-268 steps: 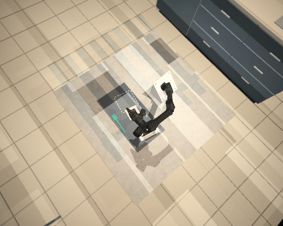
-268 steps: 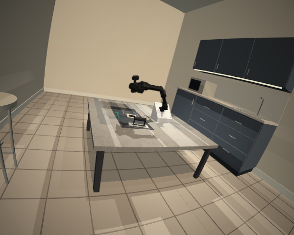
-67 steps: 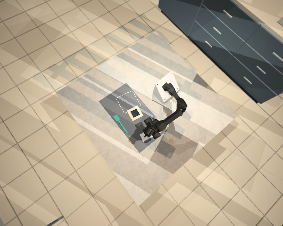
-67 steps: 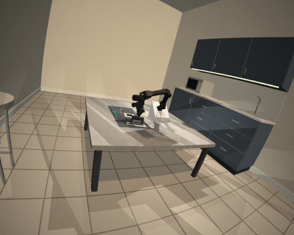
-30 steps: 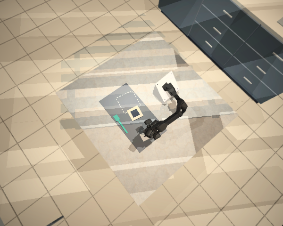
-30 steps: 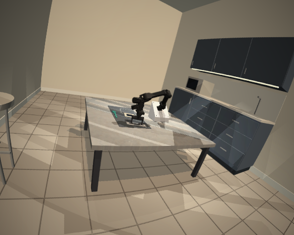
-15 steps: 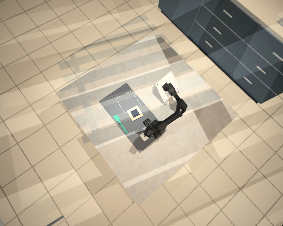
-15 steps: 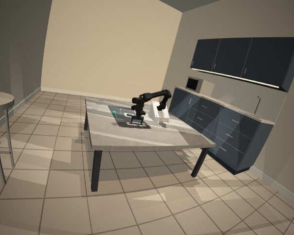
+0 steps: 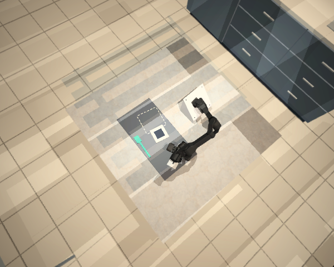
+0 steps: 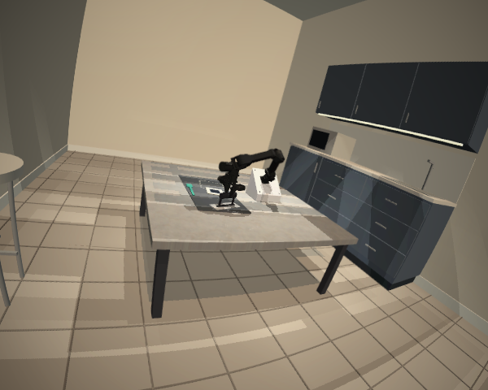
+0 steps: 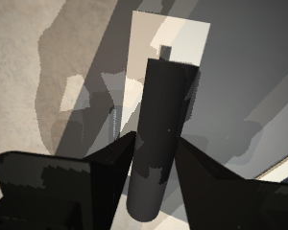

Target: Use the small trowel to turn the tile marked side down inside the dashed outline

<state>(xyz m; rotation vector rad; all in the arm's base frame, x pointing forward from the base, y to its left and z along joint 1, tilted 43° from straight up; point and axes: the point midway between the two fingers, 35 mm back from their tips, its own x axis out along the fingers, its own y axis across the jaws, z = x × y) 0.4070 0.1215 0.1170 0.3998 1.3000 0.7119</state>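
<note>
The trowel lies 30 mm below my gripper tip and 20 mm behind it. From my gripper tip the other things lie so: tile 230 mm to the right, 60 mm below, 40 mm behind; then teal flat tool 280 mm to the right, 120 mm ahead, 60 mm below; then grey mat 230 mm to the right, 80 mm below, 10 mm behind.
</note>
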